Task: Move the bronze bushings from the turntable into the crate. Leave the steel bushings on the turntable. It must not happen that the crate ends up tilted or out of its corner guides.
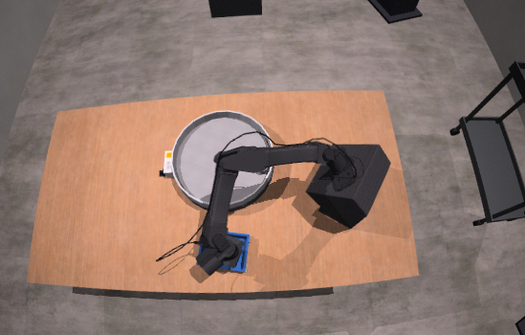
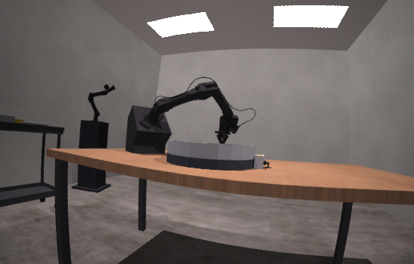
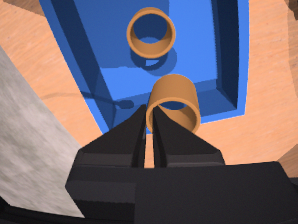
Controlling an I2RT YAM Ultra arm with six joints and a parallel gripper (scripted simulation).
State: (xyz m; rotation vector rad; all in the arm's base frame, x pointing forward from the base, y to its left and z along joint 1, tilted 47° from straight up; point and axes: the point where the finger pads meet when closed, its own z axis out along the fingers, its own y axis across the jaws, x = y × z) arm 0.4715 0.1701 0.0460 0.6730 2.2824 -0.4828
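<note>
Right now my hand is 30 mm short of the blue crate, 40 mm to the left of it and 60 mm above it. Round my hand: round grey turntable (100 mm behind, 390 mm to the right, 30 mm below).
</note>
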